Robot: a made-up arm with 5 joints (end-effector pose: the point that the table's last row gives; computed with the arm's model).
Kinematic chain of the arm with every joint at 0, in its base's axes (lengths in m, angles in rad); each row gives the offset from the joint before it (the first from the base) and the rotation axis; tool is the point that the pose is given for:
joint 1: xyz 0 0 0.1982 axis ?
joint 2: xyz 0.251 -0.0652 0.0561 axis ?
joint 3: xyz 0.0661 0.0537 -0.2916 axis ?
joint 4: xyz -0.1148 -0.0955 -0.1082 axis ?
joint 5: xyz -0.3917 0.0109 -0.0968 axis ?
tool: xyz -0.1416 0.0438 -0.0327
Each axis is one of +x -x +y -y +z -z.
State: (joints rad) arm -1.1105 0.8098 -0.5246 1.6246 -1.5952
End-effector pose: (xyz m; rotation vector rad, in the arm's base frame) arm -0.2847 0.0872 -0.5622 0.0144 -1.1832 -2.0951
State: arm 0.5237 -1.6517 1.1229 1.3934 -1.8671
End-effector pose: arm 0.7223 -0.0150 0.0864 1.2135 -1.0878 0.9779
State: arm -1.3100 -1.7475 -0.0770 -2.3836 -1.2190
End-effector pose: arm 0.0612 0.0677 0.0812 -1.8072 0.7957 1.8459
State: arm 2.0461 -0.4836 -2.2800 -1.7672 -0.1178
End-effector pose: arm 0.3366 -0.3291 0.7171 -0.9617 0.3325 1.8879
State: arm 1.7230 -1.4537 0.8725 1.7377 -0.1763
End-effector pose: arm 0.4992 0.0507 0.9691 0.6674 1.6975 -1.6637
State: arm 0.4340 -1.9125 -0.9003 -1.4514 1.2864
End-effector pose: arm 0.6726 -0.1690 0.3079 0.0586 -2.0589 -1.9361
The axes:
joint 1: -y
joint 2: -z
joint 3: -x
joint 4: -y
joint 5: +z

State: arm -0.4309 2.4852 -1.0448 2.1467 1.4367
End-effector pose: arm -0.0888 -0.4948 -0.4599 -2.6349 0.2847 -1.1776
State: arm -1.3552 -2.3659 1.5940 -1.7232 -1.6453
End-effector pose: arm -0.2594 -0.3654 0.0059 -0.9146 -0.2417 -0.1917
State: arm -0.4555 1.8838 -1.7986 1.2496 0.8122
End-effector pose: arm 0.7550 -0.1998 -0.4427 -0.9212 -1.6463 -1.5161
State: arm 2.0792 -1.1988 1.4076 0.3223 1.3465
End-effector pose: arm -0.1274 -0.6129 0.6055 3.0536 0.4482 0.5556
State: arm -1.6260 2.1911 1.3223 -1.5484 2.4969
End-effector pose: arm -0.0178 -0.0257 -0.3156 0.5768 0.9848 -1.8105
